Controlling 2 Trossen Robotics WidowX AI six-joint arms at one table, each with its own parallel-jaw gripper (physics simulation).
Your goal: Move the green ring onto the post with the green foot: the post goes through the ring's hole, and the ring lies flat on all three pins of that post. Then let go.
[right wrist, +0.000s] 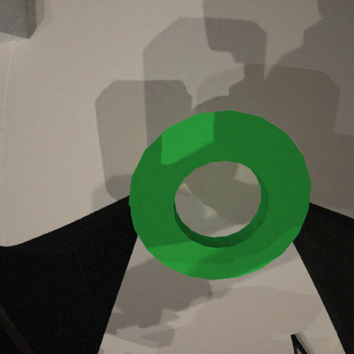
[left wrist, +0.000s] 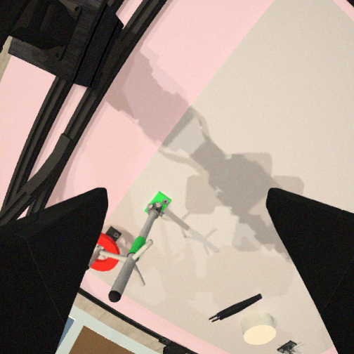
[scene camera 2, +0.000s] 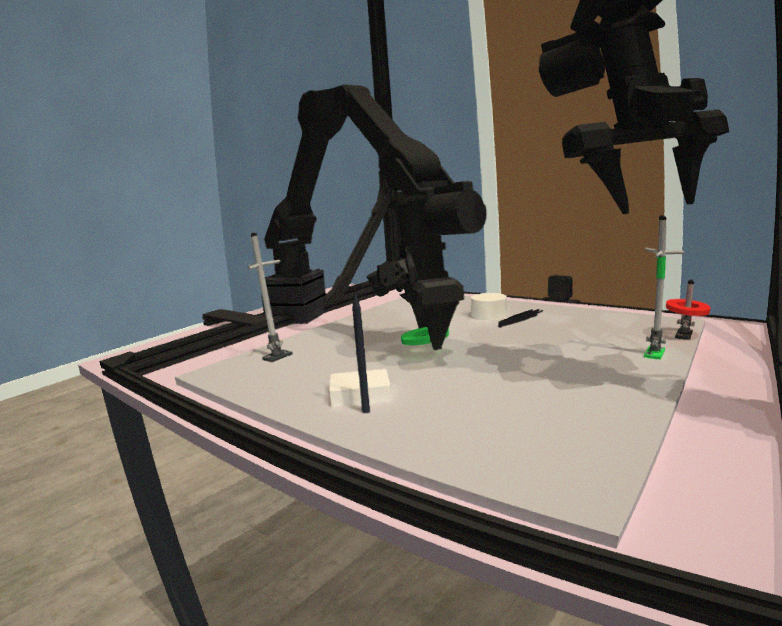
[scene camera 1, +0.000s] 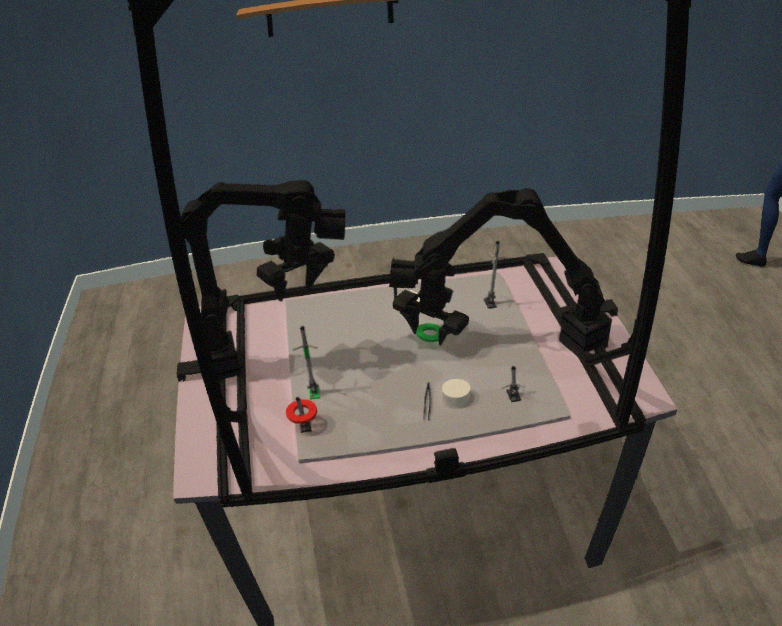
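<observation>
The green ring is held roughly level, low above the grey board. My right gripper is shut on it, one finger at each side. The post with the green foot stands upright at the left in scene camera 1, well apart from the ring. Its three pins spread out near the top, above a green band, and carry no ring. My left gripper is open and empty, high above the board.
A red ring sits on a short post beside the green-footed one. A tall post, another short post, a cream cylinder, tweezers, a cream block and a dark stick are around.
</observation>
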